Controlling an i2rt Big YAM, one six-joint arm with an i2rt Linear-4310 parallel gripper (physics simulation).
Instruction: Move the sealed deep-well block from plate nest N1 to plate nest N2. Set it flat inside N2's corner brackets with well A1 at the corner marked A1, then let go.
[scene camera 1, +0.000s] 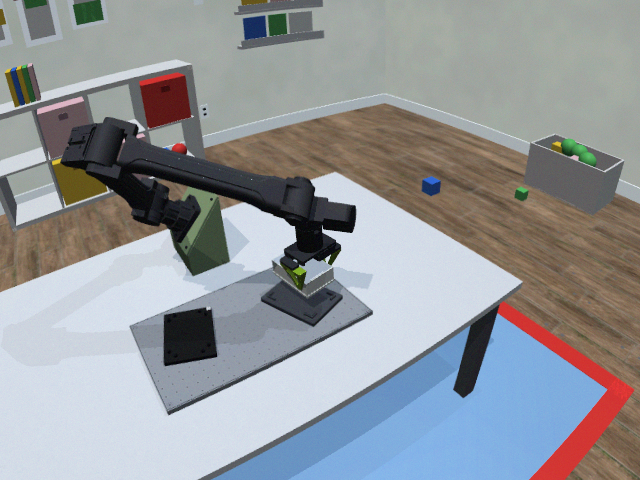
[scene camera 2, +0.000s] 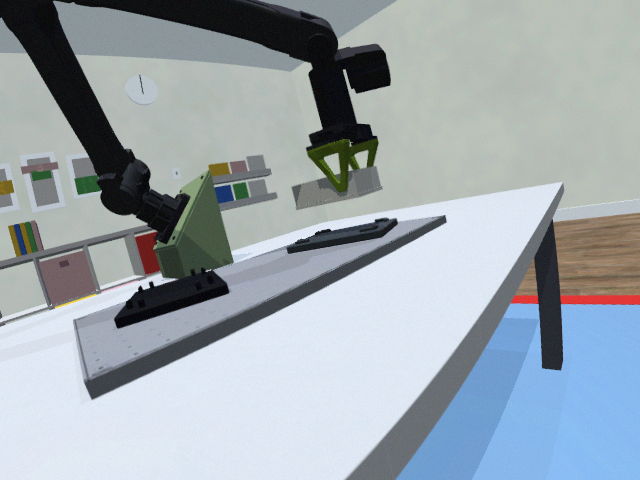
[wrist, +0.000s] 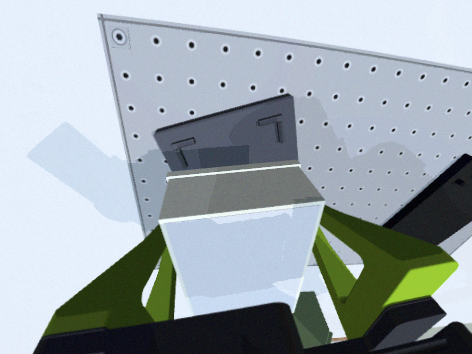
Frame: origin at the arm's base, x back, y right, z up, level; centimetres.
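Seen in the pictures: gripper, fingertip midpoint: (scene camera 1: 313, 279) (scene camera 2: 355, 187) (wrist: 238, 210); arm's base at its link origin: (scene camera 1: 187, 219) (scene camera 2: 174, 219).
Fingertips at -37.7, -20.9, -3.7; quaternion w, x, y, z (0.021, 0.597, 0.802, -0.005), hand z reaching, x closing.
Offsets run from my fingertips to a thing's top centre, as dx, dy, dz. Level surfaces: height alone.
The sealed deep-well block {+3.5, +1.0, +3.2} (scene camera 1: 320, 284) (scene camera 2: 315, 192) (wrist: 245, 260), pale with grey sides, hangs in the air between my fingers. My gripper (scene camera 1: 316, 272) (scene camera 2: 348, 178) (wrist: 238, 210) is shut on it, with green fingers on two opposite sides. Below is a dark grey nest {+3.2, +2.0, -6.1} (scene camera 1: 315, 310) (scene camera 2: 343, 236) (wrist: 225, 135) with L-shaped corner brackets. A gap shows between block and nest; their edges look slightly turned in the wrist view. The other nest {+4.0, +30.9, -5.7} (scene camera 1: 188, 335) (scene camera 2: 175, 302) (wrist: 435, 215) is black, with short posts and a white corner mark {+10.2, +24.0, -6.7} (scene camera 1: 208, 308). Nest labels and well A1 are not readable.
Both nests sit on a perforated grey board {+2.9, +16.8, -7.8} (scene camera 1: 242, 356) (scene camera 2: 258, 279) (wrist: 209, 65) on the white table {dz -9.2} (scene camera 1: 413, 289) (scene camera 2: 310, 372). The arm's green wedge-shaped mount (scene camera 1: 209, 237) (scene camera 2: 201, 237) (wrist: 312, 317) stands behind the board.
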